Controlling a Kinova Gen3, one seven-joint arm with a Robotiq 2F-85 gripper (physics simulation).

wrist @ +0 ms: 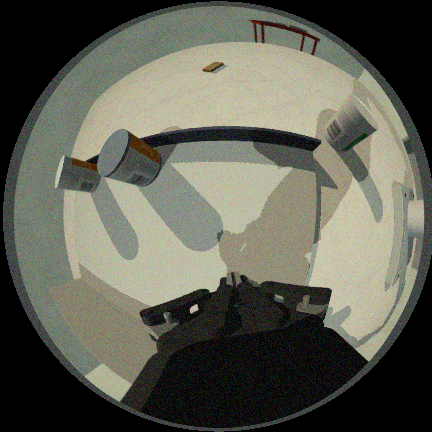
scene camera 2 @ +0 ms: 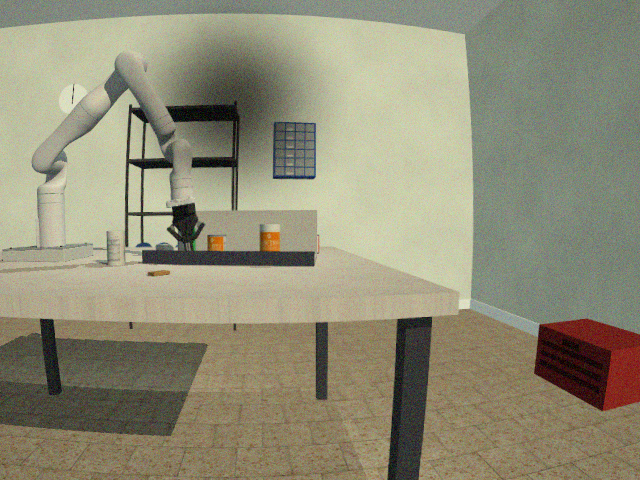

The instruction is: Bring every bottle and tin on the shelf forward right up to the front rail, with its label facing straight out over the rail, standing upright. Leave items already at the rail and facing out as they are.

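Frame: origin at the arm's base, x ahead, y left, z up, level; centimetres.
Seen in the pictures: gripper, fingertip midpoint: [wrist: 232, 279]; arm's base at its link origin: [scene camera 2: 52, 246].
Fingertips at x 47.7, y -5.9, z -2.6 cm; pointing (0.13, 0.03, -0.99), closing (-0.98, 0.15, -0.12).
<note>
Offsets run from my fingertips to a thing's top centre. "pt": to the spot under its first point.
The shelf has a dark front rail @(dx +9.5, dy -20.5, dz +2.2 cm) [scene camera 2: 227, 258] [wrist: 225, 134]. A short orange-labelled tin @(dx +7.9, dy -16.5, dz +6.6 cm) [scene camera 2: 216, 243] [wrist: 130, 158] stands upright close behind the rail, its orange side toward it. A white-capped orange bottle @(dx +22.3, dy -21.1, dz +9.4 cm) [scene camera 2: 269, 238] [wrist: 77, 174] stands upright farther right in the scene view, also at the rail, orange label outward. A green item @(pt dx +1.7, dy +3.1, dz +4.1 cm) [scene camera 2: 194, 240] shows partly behind my gripper; its pose and label are hidden. My gripper [scene camera 2: 187, 248] [wrist: 232, 279] is shut and empty, pointing down low over the left part of the shelf, behind the rail.
A white bottle @(dx -21.5, dy -14.6, dz +7.9 cm) [scene camera 2: 115, 248] [wrist: 350, 125] with some green stands outside the shelf's left end. A small brown block @(dx -7.2, dy -38.8, dz -0.9 cm) [scene camera 2: 158, 272] [wrist: 214, 67] lies in front of the rail. The shelf's back panel @(pt dx +36.4, dy +1.5, dz +6.5 cm) [scene camera 2: 297, 232] rises behind. Blue [scene camera 2: 143, 244] and grey @(dx -10.8, dy +36.5, dz +1.1 cm) [scene camera 2: 164, 246] objects show farther back.
</note>
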